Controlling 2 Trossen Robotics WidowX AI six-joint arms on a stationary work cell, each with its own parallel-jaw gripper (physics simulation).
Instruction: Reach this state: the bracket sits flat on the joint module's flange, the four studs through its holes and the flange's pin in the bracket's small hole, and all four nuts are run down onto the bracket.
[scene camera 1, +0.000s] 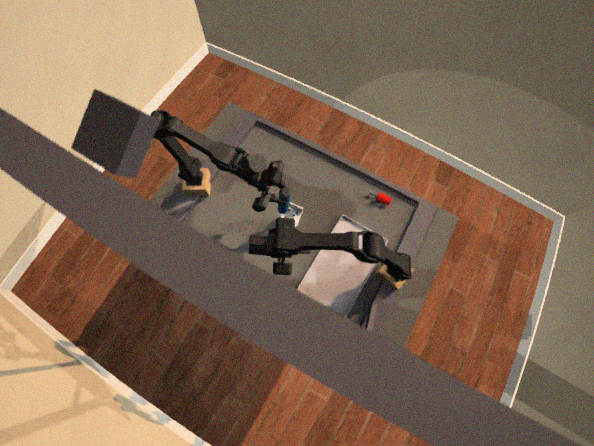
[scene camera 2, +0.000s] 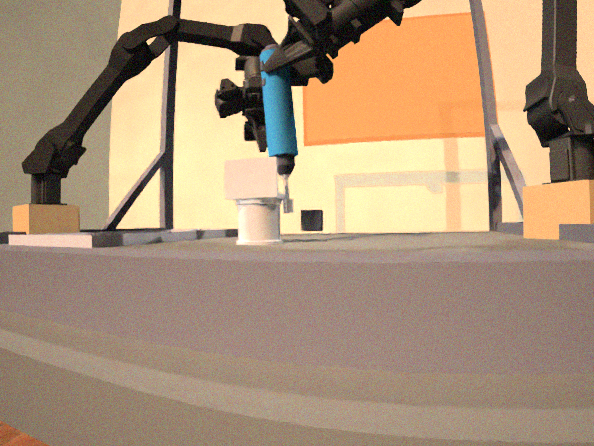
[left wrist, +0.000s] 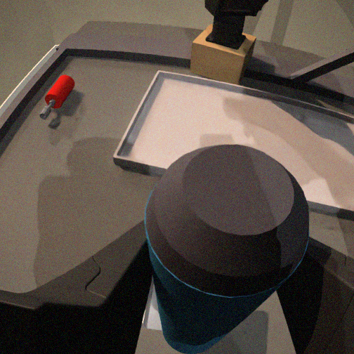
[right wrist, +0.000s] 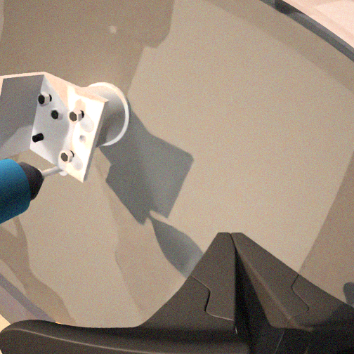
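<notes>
The white bracket sits on the white joint module. In the right wrist view, three studs carry nuts; one dark stud is bare. How tight the nuts are, I cannot tell. My left gripper is shut on a blue driver, held nearly upright with its socket low beside the bracket's edge; the bracket hides the socket in the right wrist view. My right gripper is shut and empty, near the bracket.
A shallow pale tray lies beside the work spot. A red-handled tool lies near the table's raised edge. A small dark block shows behind the module. The right forearm spans over the tray.
</notes>
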